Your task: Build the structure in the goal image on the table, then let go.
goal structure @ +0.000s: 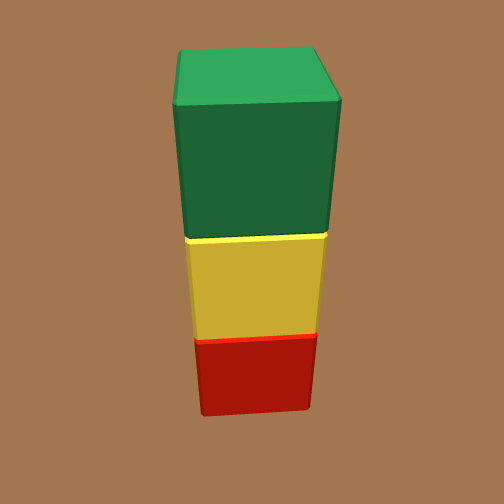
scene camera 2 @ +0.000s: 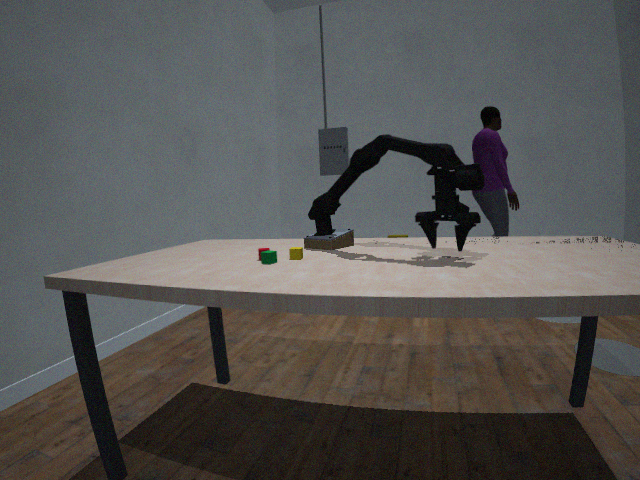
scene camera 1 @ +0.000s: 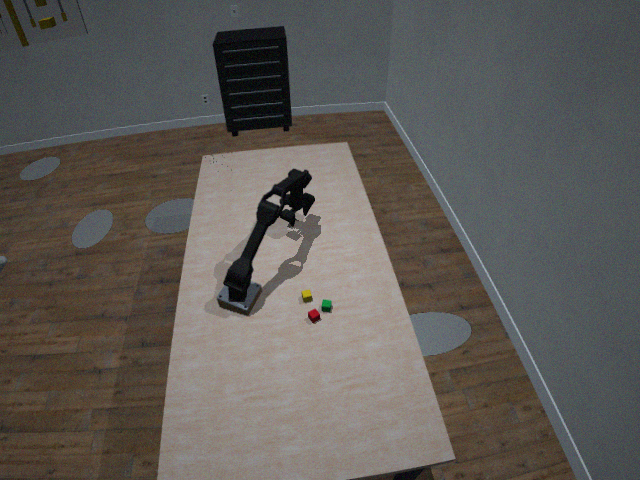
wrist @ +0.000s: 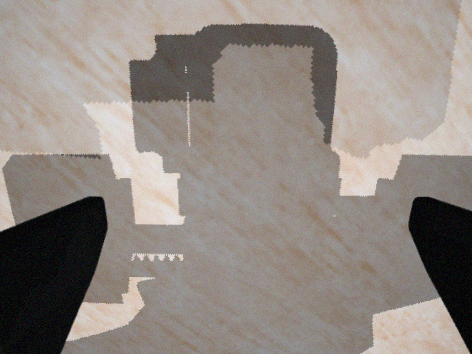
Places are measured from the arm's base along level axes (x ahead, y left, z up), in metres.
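Pixels of known places: gripper, fingertip midpoint: (scene camera 2: 446, 249) (scene camera 1: 298, 220) (wrist: 261, 212); arm's base at its link origin: (scene camera 2: 325, 233) (scene camera 1: 237, 294).
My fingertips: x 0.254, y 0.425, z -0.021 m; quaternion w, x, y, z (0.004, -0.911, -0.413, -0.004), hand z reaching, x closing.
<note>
For each thing: its middle in the pictures, then the offset to it from my fingertips. Level surfaces: height alone.
- yellow cube at the middle of its body: (scene camera 2: 296, 253) (scene camera 1: 306, 295) 0.012 m ahead, 0.430 m right, 0.011 m down
- green cube at the middle of its body: (scene camera 2: 268, 257) (scene camera 1: 326, 305) 0.084 m ahead, 0.484 m right, 0.011 m down
- pale wooden table at its surface level: 0.027 m down
A yellow cube (scene camera 1: 307, 296) (scene camera 2: 296, 253), a green cube (scene camera 1: 326, 305) (scene camera 2: 268, 257) and a red cube (scene camera 1: 313, 315) (scene camera 2: 263, 252) sit apart on the pale wooden table (scene camera 1: 299, 392) (scene camera 2: 206, 279), close to one another. In scene camera 2 the green cube partly hides the red one. My gripper (scene camera 1: 300, 219) (scene camera 2: 447, 249) (wrist: 261, 212) is open and empty, pointing down above the table, well away from the cubes and farther toward the dark cabinet. In the wrist view its two black fingertips stand wide apart over shadowed wood.
The arm's base (scene camera 1: 239, 298) (scene camera 2: 329, 240) stands on the table, beside the cubes. Small dark specks (scene camera 1: 219, 162) (scene camera 2: 594, 240) show near a far corner of the table. A dark cabinet (scene camera 1: 254, 81) stands by the wall. A person in purple (scene camera 2: 490, 160) stands behind the table.
</note>
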